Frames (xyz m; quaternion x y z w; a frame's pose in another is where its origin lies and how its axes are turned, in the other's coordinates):
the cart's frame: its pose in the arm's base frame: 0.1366 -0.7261 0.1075 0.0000 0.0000 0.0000 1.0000
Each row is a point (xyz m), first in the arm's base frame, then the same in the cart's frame.
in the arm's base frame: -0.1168 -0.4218 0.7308
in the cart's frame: -0.2534 0.3043 0.6233
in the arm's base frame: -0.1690 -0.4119 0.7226
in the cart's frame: -0.3056 0.3142 0.6151
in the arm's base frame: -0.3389 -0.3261 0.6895
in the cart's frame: -0.4755 0.4000 0.5820
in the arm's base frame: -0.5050 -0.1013 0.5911
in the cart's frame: -0.6416 0.6248 0.4836
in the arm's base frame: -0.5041 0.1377 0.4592
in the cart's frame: -0.6407 0.8638 0.3517
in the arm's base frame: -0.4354 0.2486 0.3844
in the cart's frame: -0.5720 0.9747 0.2769
